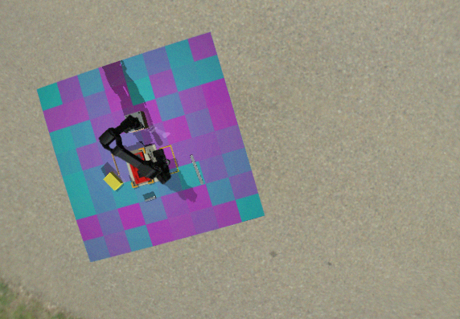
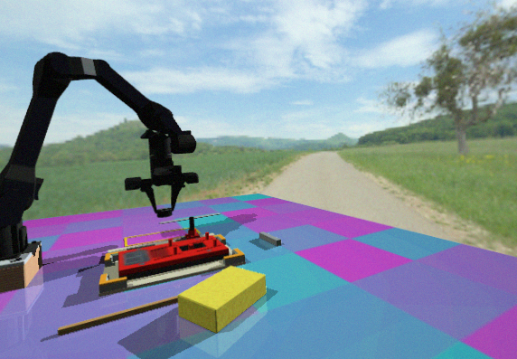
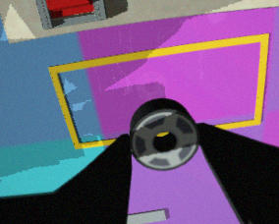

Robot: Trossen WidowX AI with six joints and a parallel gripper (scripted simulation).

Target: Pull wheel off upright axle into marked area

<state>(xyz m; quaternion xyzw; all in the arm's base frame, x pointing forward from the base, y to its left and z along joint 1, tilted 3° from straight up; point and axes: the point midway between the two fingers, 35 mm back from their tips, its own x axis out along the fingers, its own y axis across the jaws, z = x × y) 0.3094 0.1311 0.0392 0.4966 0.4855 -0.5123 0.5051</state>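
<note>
Right now the black wheel is right at my gripper tip. From my gripper tip the other things lie so: dark block (210 mm to the right, 210 mm ahead, 60 mm below); thin wooden stick (370 mm to the right, 100 mm behind, 60 mm below); grey strip (160 mm to the left, 110 mm ahead, 60 mm below).
</note>
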